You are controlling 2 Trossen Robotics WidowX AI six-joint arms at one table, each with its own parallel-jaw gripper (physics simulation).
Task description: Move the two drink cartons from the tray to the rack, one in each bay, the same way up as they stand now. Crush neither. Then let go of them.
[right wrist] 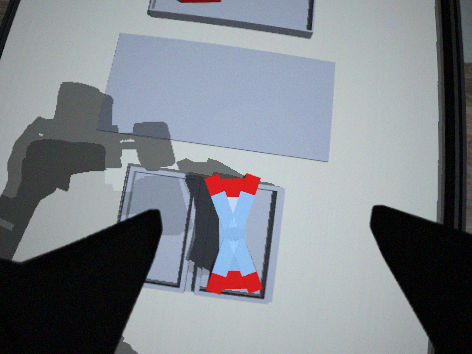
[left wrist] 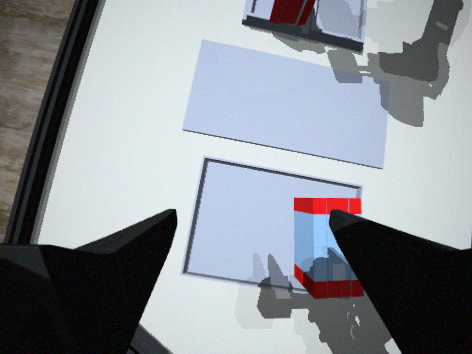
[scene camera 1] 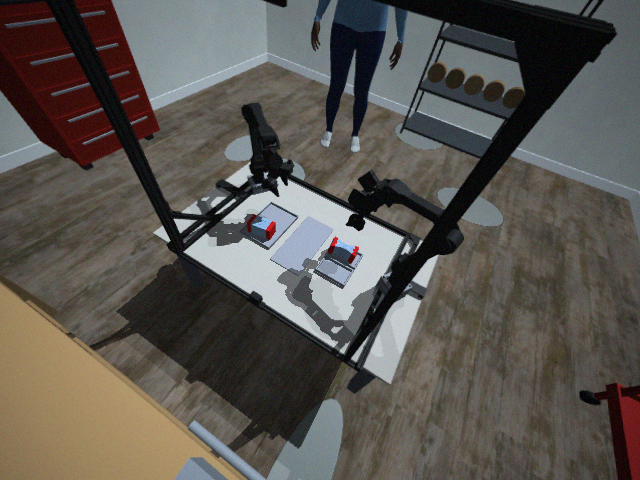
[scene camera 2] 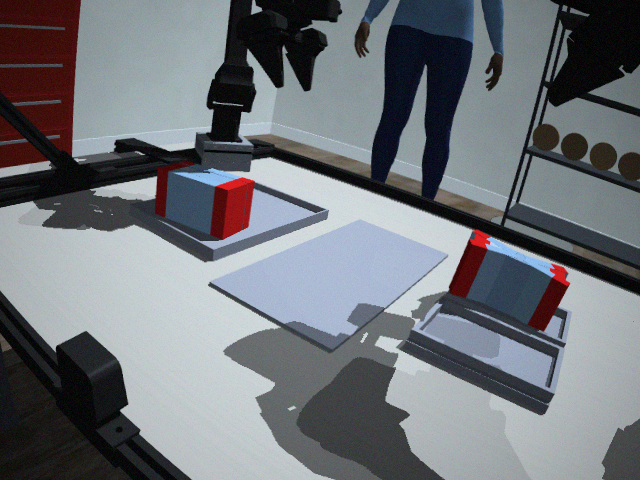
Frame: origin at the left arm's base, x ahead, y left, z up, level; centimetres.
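Where they show: left gripper, fingertip midpoint: [left wrist: 253, 216] [scene camera 1: 282, 191] [scene camera 2: 294, 89]; right gripper, fingertip midpoint: [right wrist: 265, 218] [scene camera 1: 349, 217] [scene camera 2: 550, 100]; left arm's base at its link origin: [scene camera 1: 258, 179] [scene camera 2: 223, 138].
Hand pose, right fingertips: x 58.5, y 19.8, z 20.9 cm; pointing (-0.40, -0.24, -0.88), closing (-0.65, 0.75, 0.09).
Each offset is from my right fingertips to the top centre of the thing.
One blue carton with red ends @[dx -26.3, dy -30.0, dz -19.1 cm] [scene camera 1: 262, 226] [scene camera 2: 191, 201] [left wrist: 305, 235] lies along one side of the tray @[dx -29.3, dy -24.5, dz -24.9 cm] [scene camera 1: 283, 219] [scene camera 2: 268, 235] [left wrist: 235, 215] [right wrist: 230, 24]. The other carton @[dx +1.9, dy +0.3, dz -17.7 cm] [scene camera 1: 342, 249] [scene camera 2: 509, 281] [right wrist: 233, 230] is in one bay of the rack @[dx +5.4, dy -2.6, dz -24.5 cm] [scene camera 2: 475, 361] [left wrist: 300, 32] [right wrist: 277, 245]; it leans in scene camera 2 and its sides are pinched inward at the middle. The other bay is empty. My left gripper [scene camera 1: 281, 187] [scene camera 2: 294, 87] [left wrist: 253, 216] is open, above the tray. My right gripper [scene camera 1: 355, 222] [right wrist: 265, 218] is open and empty, above the rack, clear of the carton.
A flat grey plate [scene camera 1: 302, 242] [scene camera 2: 330, 279] [left wrist: 285, 105] [right wrist: 220, 95] lies between the tray and the rack. Black frame rails run along the table edges, with uprights at the corners. A person stands behind the table.
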